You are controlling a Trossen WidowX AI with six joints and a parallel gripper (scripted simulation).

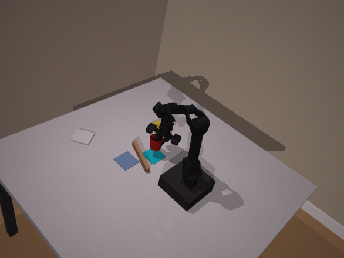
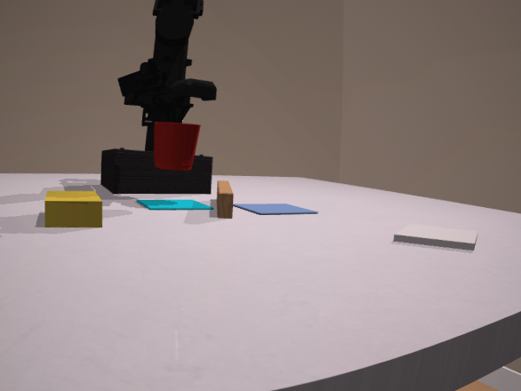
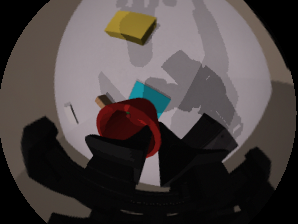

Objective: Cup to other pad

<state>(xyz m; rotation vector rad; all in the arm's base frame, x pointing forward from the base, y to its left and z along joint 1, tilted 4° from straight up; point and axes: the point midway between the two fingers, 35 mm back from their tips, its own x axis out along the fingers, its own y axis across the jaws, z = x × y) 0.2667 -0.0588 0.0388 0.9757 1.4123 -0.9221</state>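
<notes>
Now: gripper tip 50 mm short of the wooden bar, 90 mm to the right of it and 80 mm above it. The rest, counted from my gripper tip: yellow block (160 mm ahead, 160 mm to the right, 80 mm below); then red cup (30 mm ahead, 10 mm to the left); then white slab (360 mm ahead, 250 mm to the left, 90 mm below).
</notes>
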